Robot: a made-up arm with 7 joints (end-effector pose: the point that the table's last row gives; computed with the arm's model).
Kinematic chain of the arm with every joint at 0, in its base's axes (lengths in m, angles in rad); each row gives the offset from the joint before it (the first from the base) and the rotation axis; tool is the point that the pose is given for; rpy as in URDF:
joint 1: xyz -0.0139 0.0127 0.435 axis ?
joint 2: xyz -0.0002 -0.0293 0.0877 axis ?
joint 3: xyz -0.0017 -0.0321 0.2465 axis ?
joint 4: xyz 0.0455 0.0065 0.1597 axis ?
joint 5: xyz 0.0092 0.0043 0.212 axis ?
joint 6: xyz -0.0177 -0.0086 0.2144 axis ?
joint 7: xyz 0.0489 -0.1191 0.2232 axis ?
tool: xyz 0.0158 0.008 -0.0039 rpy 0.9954 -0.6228 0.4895
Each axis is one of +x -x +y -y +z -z.
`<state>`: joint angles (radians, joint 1 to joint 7).
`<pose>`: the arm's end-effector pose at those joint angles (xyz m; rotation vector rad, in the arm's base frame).
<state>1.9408 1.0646 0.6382 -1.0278 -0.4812 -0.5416 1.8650</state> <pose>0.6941 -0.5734 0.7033 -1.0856 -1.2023 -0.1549</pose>
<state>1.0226 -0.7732 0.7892 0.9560 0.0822 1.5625 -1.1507</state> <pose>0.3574 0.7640 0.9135 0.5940 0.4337 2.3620</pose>
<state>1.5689 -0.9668 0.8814 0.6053 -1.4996 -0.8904 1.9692</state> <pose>-0.0217 0.9289 0.7693 1.1542 -0.0538 -0.0308</pose>
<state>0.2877 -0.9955 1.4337 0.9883 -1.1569 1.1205 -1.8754</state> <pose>0.5522 0.5740 1.0596 -1.1423 0.1316 1.8685</pose>
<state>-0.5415 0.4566 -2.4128 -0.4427 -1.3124 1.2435 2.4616</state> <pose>-0.0181 0.0550 1.4461 -1.5494 -1.1546 0.3291</pose>
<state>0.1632 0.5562 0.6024 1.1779 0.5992 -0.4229 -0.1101</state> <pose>0.1621 0.3519 1.2121 0.7999 1.4386 1.0064</pose>
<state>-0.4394 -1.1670 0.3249 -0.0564 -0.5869 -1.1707 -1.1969</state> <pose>0.6766 -0.5538 0.6893 1.3507 1.9659 -0.0822</pose>
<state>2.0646 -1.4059 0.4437 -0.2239 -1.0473 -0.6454 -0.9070</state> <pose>-0.2119 0.9657 0.6839 -1.0657 1.5630 1.1242</pose>
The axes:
joint 1: +z
joint 2: -y
joint 3: +z
joint 4: +y
joint 5: +z
joint 6: -y
joint 7: +x

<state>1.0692 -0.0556 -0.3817 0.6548 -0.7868 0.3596 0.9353</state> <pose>0.3797 0.2262 1.4965 1.5282 -0.4297 0.5346</pose>
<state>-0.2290 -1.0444 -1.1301 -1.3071 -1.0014 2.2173 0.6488</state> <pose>0.2882 0.2607 0.6795 -1.5432 -0.2279 1.7969</pose>
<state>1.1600 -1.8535 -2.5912 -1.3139 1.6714 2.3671 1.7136</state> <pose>0.0192 0.6412 0.2758 1.8536 2.3635 0.3164</pose>
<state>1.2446 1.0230 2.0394 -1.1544 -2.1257 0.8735 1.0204</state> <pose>0.4108 -0.6819 0.9074 -2.1129 0.1378 -0.5416</pose>
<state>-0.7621 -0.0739 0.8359 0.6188 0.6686 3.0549 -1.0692</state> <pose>0.1631 -0.1973 1.0830 0.0641 -2.3465 0.2072</pose>
